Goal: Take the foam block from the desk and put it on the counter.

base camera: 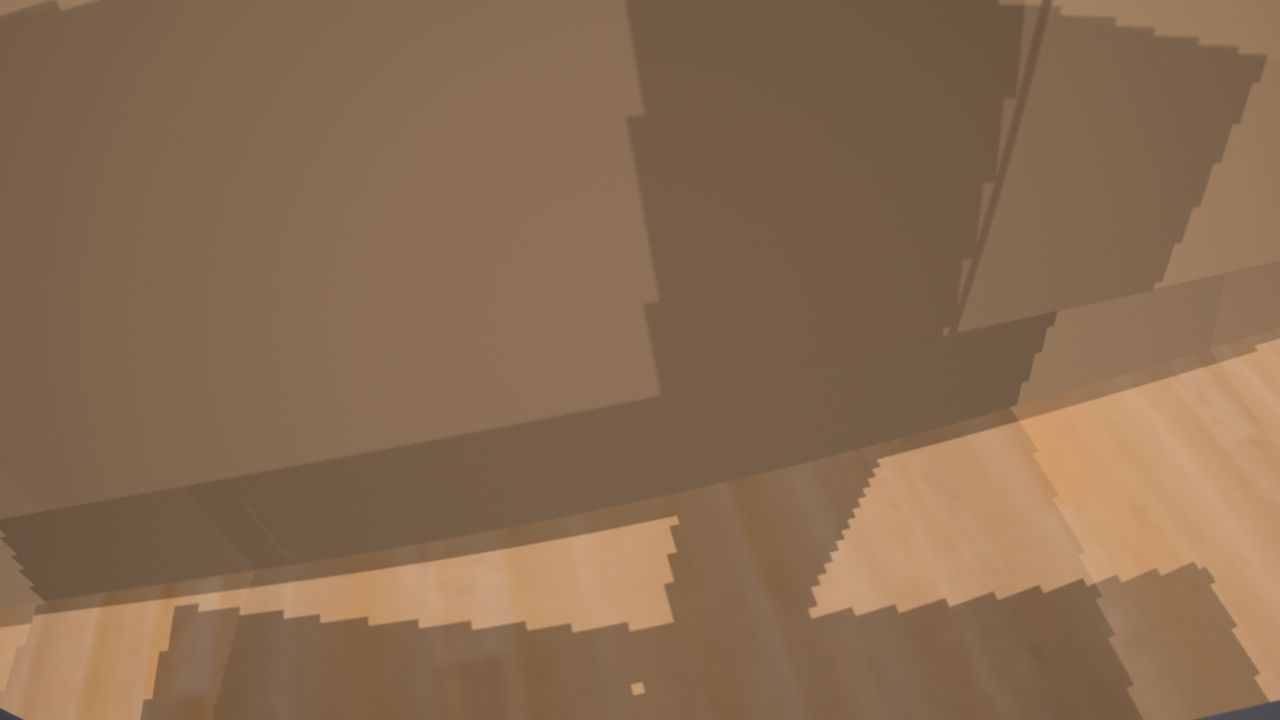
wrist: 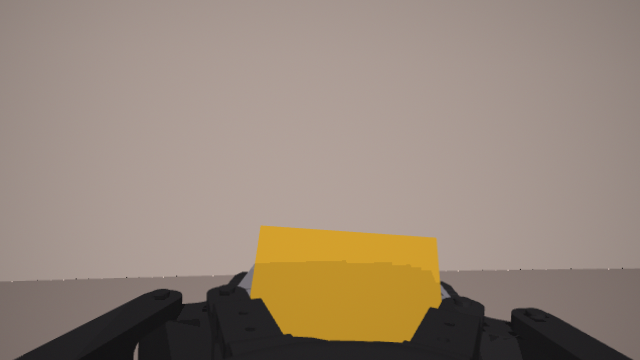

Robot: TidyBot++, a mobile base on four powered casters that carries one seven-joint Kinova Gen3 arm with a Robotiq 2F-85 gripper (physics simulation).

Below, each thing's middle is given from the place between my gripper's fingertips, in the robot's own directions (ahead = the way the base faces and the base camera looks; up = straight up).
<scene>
I see the yellow foam block (wrist: 333, 285) 3 cm behind my hand and 2 cm below it.
</scene>
